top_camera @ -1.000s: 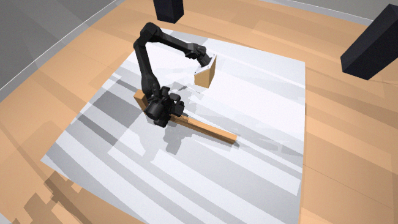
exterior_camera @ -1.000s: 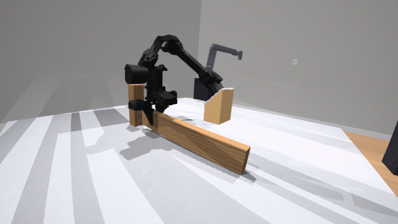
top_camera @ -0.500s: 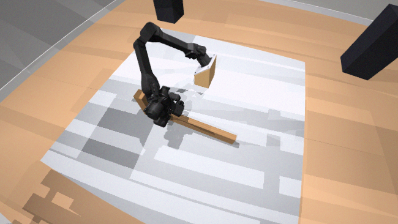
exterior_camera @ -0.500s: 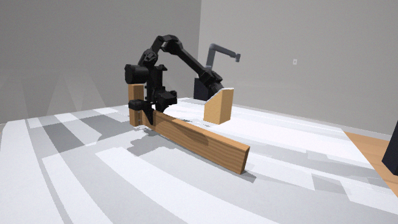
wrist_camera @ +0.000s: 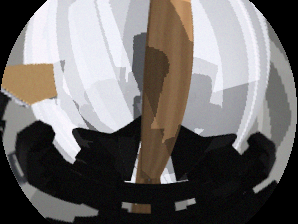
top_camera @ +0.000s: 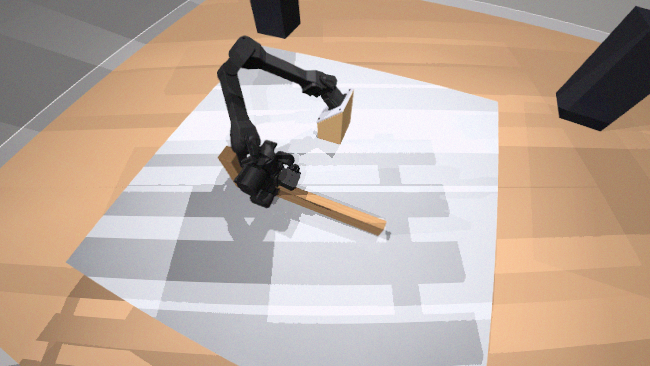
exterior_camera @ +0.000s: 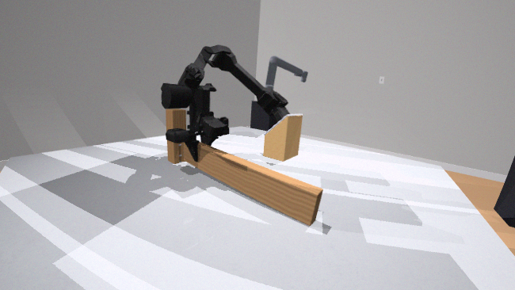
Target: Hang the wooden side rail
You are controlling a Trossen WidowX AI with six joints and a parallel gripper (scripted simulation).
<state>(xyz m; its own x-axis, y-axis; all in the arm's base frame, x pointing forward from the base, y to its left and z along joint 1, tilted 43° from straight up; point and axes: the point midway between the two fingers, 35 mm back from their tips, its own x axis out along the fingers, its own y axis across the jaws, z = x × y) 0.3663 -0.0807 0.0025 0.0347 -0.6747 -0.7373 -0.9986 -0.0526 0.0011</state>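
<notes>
Right now my gripper tip is 1 cm short of the upright headboard post, 14 cm to the left of it and 4 cm below it.
</notes>
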